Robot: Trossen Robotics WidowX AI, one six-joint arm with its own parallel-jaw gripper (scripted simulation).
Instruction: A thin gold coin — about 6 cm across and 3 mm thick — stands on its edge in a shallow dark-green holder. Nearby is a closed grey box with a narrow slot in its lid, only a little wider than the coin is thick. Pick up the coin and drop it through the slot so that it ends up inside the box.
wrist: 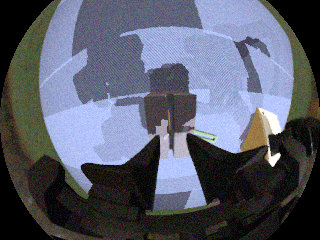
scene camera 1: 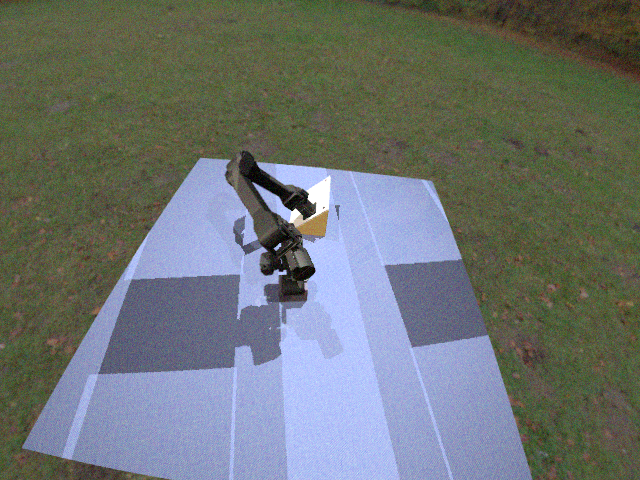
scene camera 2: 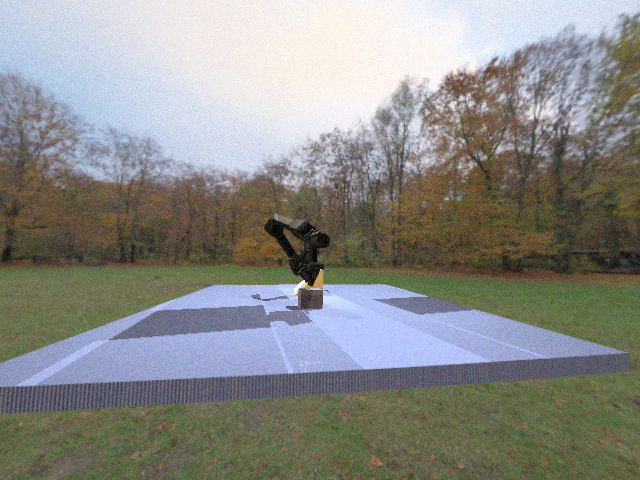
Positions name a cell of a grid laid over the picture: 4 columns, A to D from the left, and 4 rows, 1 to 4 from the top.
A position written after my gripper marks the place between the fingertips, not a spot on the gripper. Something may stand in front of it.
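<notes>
What I can see here is my own gripper (scene camera 1: B3), and the wrist view has the gripper (wrist: C3) in it too.
</notes>
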